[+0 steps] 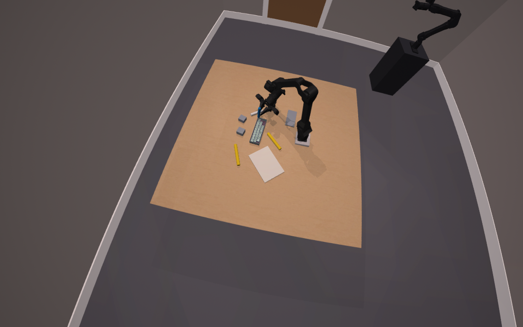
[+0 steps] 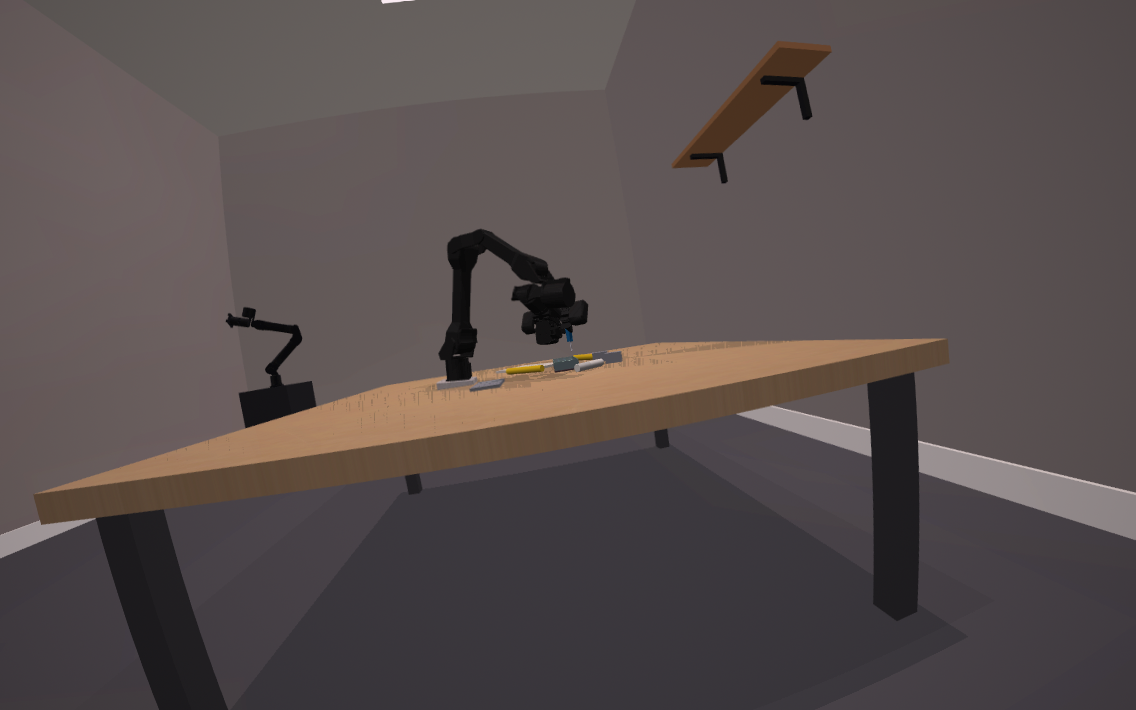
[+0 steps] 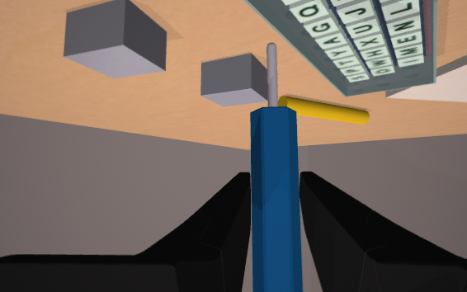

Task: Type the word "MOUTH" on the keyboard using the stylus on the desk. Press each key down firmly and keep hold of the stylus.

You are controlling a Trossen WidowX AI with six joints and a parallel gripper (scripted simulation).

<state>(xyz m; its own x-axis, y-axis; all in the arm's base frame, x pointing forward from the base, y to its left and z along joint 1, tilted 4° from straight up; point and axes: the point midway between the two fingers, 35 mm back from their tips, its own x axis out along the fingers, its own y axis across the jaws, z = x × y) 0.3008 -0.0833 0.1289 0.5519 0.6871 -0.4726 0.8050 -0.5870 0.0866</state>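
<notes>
Now: the white cylinder 90 mm to the right of my gripper tip, 90 mm below it and 30 mm ahead of it. From my gripper tip the other things lie so: grey block (110 mm ahead, 100 mm to the left, 90 mm below); then yellow pencil (130 mm to the left, 130 mm behind, 90 mm below); then blue stylus (10 mm below).
</notes>
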